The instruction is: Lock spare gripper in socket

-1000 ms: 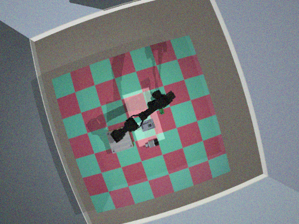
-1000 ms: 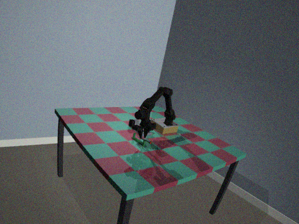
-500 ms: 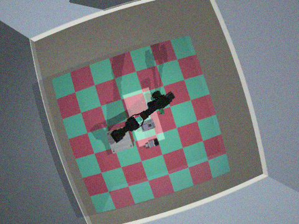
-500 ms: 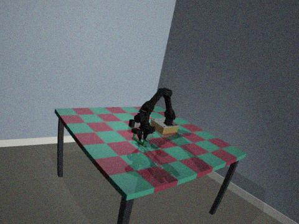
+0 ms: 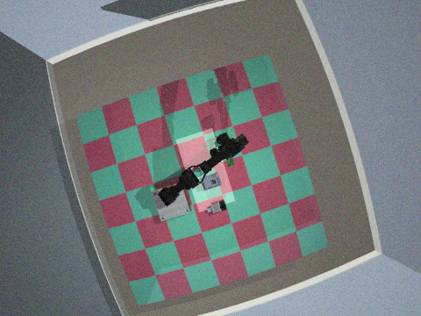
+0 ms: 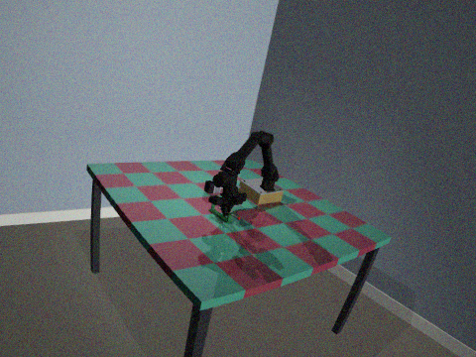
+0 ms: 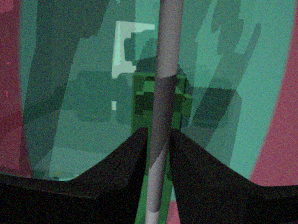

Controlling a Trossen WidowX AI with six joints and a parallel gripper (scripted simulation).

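The cradle is 1 cm ahead of my gripper tip and 4 cm to the right of it. From my gripper tip the other things lie so: spare gripper 11 cm behind, 33 cm to the right, 1 cm above; then mount 11 cm behind, 17 cm to the right, 3 cm above.
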